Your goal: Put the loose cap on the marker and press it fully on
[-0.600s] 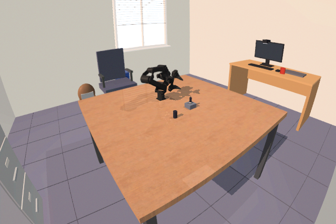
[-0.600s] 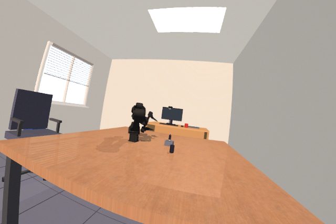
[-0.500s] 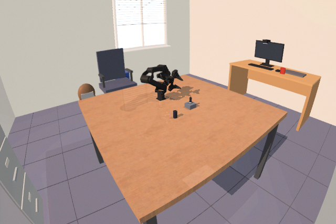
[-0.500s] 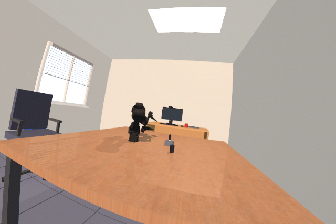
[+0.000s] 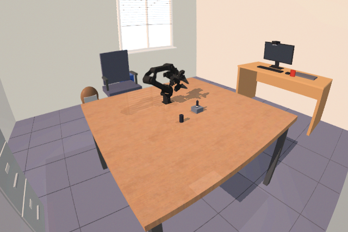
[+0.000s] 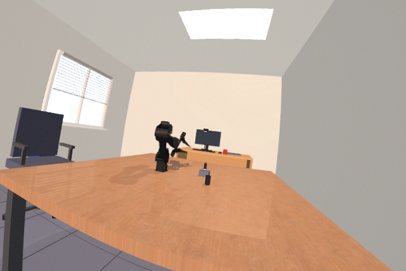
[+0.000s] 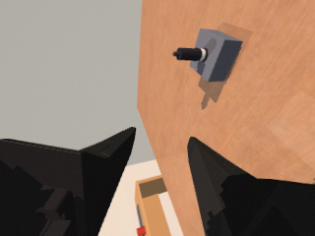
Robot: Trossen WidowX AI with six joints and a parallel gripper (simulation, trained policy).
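My gripper tip is 21 cm to the left of the dark cap, 19 cm short of it and 13 cm above it. Round my gripper tip: grey holder block: 14 cm below, 13 cm ahead, 2 cm to the right.
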